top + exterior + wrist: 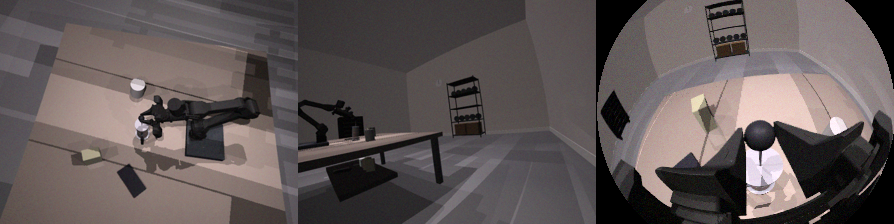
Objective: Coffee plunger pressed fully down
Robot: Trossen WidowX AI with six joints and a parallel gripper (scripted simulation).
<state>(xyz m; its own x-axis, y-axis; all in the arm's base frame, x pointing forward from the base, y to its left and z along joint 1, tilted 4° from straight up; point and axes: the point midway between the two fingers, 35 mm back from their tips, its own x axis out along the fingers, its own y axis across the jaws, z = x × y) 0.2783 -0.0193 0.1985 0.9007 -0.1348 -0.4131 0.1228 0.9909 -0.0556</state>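
The coffee press is 11 cm below my gripper tip, 2 cm to the left of it and 1 cm behind it. Round my gripper tip: white cylinder 25 cm to the right, 17 cm below, 1 cm behind.
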